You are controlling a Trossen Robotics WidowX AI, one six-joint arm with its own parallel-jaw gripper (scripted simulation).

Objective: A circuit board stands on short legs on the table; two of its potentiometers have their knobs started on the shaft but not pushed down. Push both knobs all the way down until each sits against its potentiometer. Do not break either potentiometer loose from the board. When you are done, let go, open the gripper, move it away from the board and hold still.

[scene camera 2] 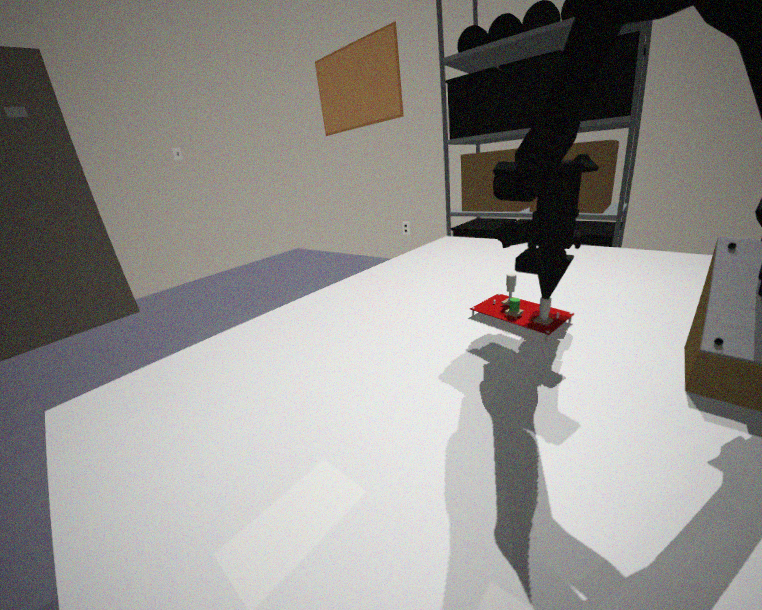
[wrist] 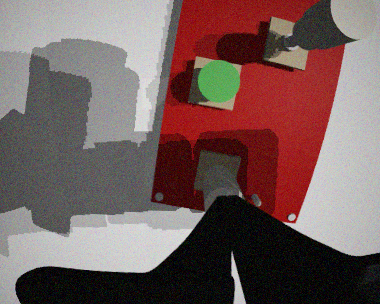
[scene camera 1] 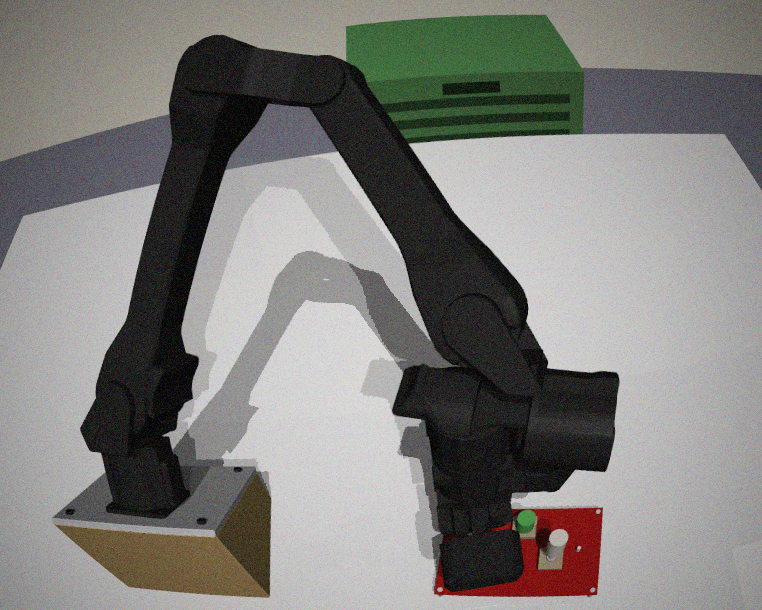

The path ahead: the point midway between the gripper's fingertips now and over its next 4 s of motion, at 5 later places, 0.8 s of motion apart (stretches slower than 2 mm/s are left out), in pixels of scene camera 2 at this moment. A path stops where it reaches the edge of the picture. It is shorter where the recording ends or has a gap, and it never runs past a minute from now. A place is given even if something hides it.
My gripper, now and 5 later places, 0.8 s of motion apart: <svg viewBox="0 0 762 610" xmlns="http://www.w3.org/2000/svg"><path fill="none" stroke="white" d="M545 298L547 290L532 270L520 259L512 250L510 263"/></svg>
